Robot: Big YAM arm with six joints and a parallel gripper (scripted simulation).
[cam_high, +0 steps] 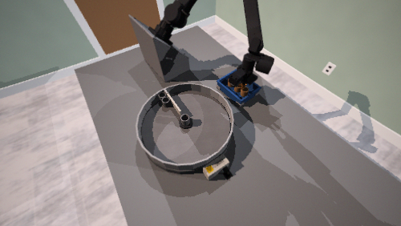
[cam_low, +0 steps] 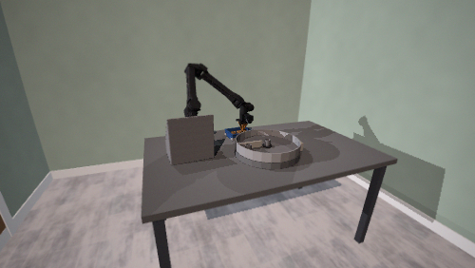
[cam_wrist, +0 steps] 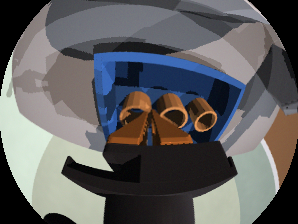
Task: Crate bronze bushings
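My hand is 30 mm past the blue crate and 20 mm above it. The rest, counted from my hand: round turning table (360 mm to the right, 10 mm ahead, 10 mm above).
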